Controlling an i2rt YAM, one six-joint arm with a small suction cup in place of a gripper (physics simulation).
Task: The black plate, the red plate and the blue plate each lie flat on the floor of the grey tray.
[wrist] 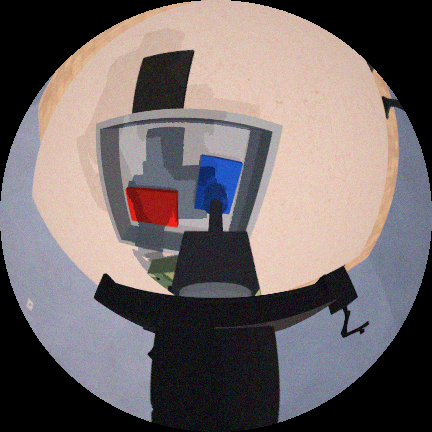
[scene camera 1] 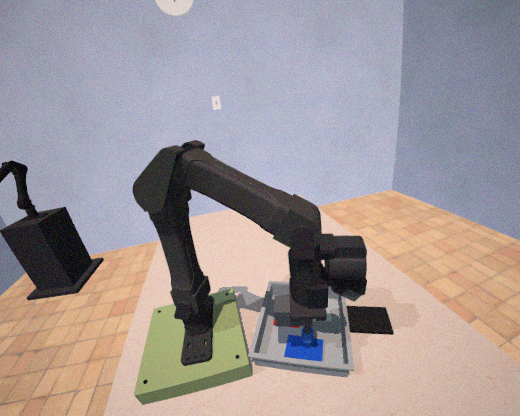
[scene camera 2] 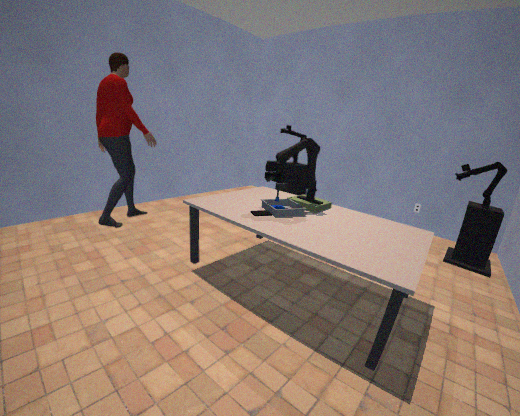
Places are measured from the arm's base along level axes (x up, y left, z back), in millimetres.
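Pixels of known places: hand at its tool point: [wrist: 215,193] [scene camera 1: 307,337] [scene camera 2: 277,200]; arm's base at its link origin: [scene camera 1: 199,327] [scene camera 2: 309,200].
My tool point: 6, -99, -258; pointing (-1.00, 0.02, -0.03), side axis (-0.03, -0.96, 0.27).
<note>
Ahead of a thing's pixels: the offset from my tool point to its top centre, as dx, dy, dz.
The blue plate @(-41, +2, +8) [scene camera 1: 303,350] [scene camera 2: 277,205] [wrist: 225,171] lies flat on the floor of the grey tray @(-4, +62, -10) [scene camera 1: 300,366] [scene camera 2: 287,213] [wrist: 106,169], at its near end. The red plate @(-41, +125, +13) [scene camera 1: 276,322] [wrist: 153,206] lies flat in the tray too, mostly hidden behind the arm in scene camera 1. The black plate @(-45, +33, -182) [scene camera 1: 370,319] [scene camera 2: 260,213] [wrist: 163,80] lies on the table outside the tray, beside its right wall. My suction cup [scene camera 1: 309,332] [wrist: 215,203] hangs just over the blue plate and holds nothing.
The arm stands on a green base [scene camera 1: 225,330] left of the tray. A person in a red top [scene camera 2: 114,107] walks on the floor far from the table. A black stand [scene camera 1: 64,252] [scene camera 2: 460,248] sits on the floor.
</note>
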